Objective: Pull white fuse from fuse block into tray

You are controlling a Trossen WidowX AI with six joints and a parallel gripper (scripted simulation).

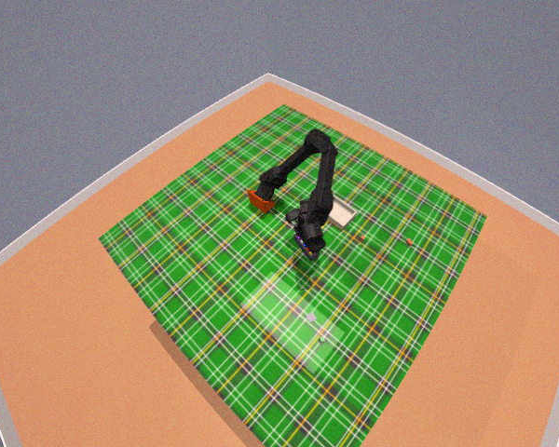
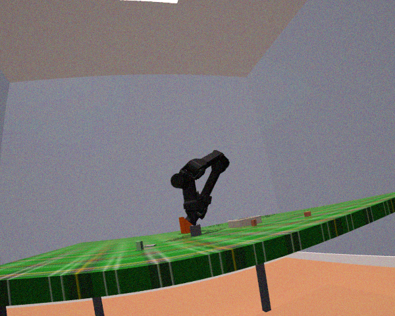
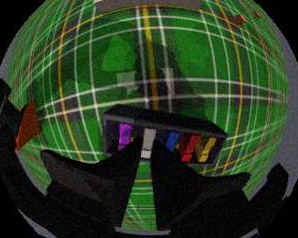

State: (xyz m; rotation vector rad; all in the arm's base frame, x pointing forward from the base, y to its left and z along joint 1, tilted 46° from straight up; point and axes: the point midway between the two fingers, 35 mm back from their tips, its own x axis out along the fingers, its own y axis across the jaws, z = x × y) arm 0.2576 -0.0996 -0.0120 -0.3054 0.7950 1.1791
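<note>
The tray lies 21 cm to the left of my gripper tip, 5 cm ahead of it and 3 cm below it. Also, from my gripper tip: white fuse (1 cm below); grey piece (23 cm to the right, 18 cm ahead, 3 cm below); green piece (28 cm to the right, 25 cm ahead, 2 cm below).
</note>
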